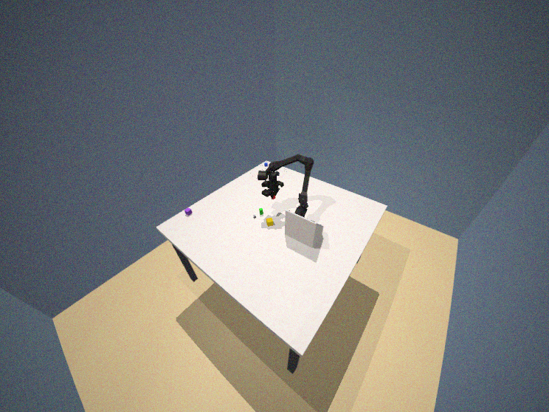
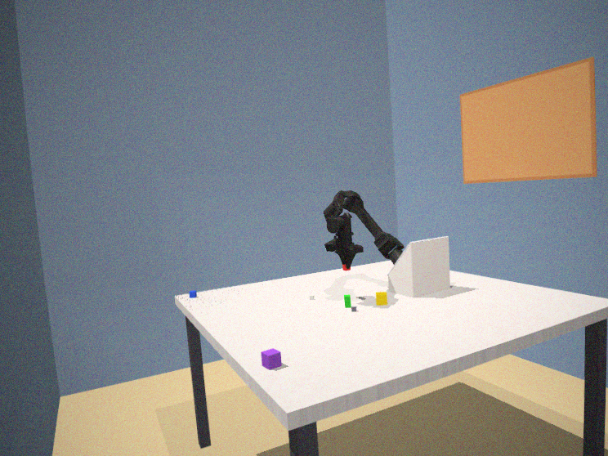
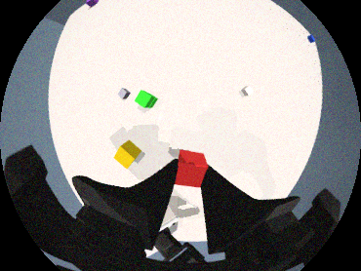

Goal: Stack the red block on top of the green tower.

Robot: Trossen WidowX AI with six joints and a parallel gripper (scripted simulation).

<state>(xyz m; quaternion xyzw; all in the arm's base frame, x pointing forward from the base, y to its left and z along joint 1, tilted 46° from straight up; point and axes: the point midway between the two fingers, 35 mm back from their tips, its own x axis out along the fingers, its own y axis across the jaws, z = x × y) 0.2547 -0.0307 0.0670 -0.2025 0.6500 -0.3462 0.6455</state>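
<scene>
My gripper tip is 14 cm to the right of the grey piece, 12 cm above it and 9 cm short of it. Round my gripper tip: red block (right at my gripper tip); purple cube (57 cm ahead, 36 cm to the left, 11 cm below); yellow cube (14 cm to the left, 11 cm below, 5 cm behind).
</scene>
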